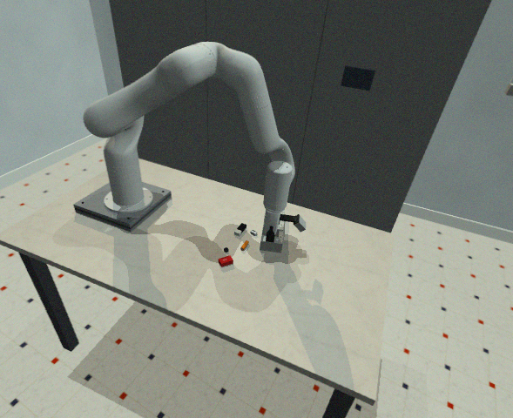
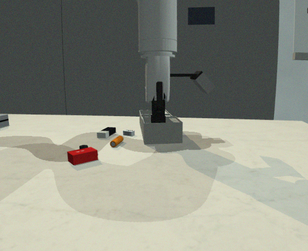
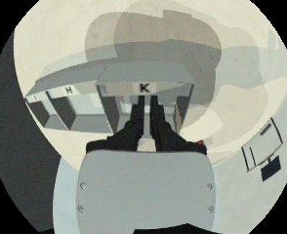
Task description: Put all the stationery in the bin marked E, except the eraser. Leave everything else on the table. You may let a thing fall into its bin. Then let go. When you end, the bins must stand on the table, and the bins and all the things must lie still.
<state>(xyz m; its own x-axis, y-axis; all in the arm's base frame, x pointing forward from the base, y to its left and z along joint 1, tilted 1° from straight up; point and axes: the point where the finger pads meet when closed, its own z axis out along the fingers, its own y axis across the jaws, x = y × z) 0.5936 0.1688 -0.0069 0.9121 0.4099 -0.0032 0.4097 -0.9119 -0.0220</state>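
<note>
Now: the bin block 8 cm to the left of my hand, 3 cm behind it and 1 cm below it. The rest, counted from my hand: black-and-white block 14 cm behind, 3 cm below, 1 cm to the right; grey block 9 cm behind, 3 cm below, 1 cm to the left; orange cylinder 7 cm to the right, 7 cm behind, 3 cm below.
</note>
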